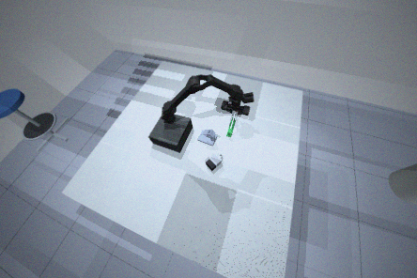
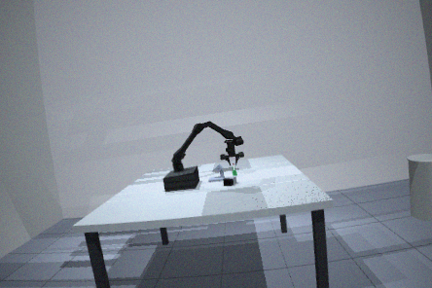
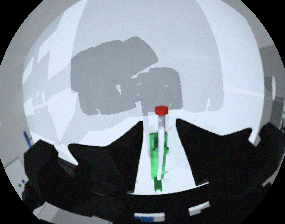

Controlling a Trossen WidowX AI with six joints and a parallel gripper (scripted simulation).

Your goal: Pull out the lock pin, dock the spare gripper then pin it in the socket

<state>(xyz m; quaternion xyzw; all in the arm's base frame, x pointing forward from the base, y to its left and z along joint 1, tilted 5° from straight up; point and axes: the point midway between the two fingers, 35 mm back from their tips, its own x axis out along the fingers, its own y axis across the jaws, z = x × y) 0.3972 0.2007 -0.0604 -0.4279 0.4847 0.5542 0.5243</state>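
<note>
My gripper tip is now 10 cm to the left of the green bracket and 2 cm above it. The rest, counted from my gripper tip: mount 12 cm behind, 22 cm to the right, 1 cm above; then spare gripper 4 cm behind, 37 cm to the right, 2 cm below.
</note>
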